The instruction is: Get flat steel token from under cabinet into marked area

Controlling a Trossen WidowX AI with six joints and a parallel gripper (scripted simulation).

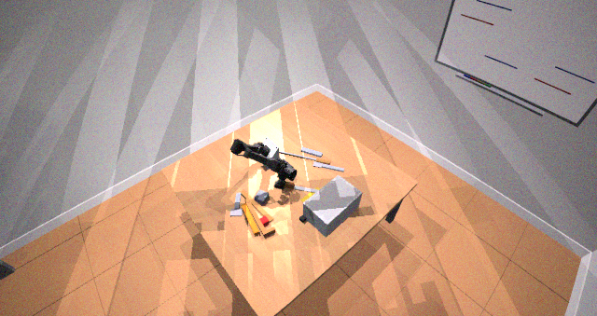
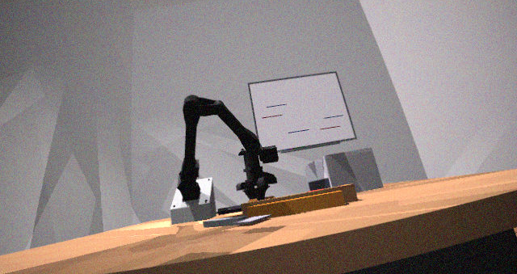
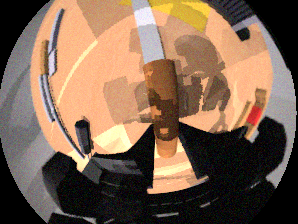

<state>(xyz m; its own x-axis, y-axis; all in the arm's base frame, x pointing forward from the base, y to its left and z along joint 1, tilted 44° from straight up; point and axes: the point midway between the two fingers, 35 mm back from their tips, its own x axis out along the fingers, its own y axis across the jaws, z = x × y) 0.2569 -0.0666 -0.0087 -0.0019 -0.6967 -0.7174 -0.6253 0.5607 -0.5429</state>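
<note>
Now: the grey block 170 mm to the right of my gripper tip and 10 mm above it. The rest, counted from my gripper tip: orange bar (310 mm to the right, 90 mm ahead, 10 mm above); then thin wooden stick (230 mm to the right, 30 mm ahead); then red block (250 mm to the right, 160 mm ahead, 10 mm above).
</note>
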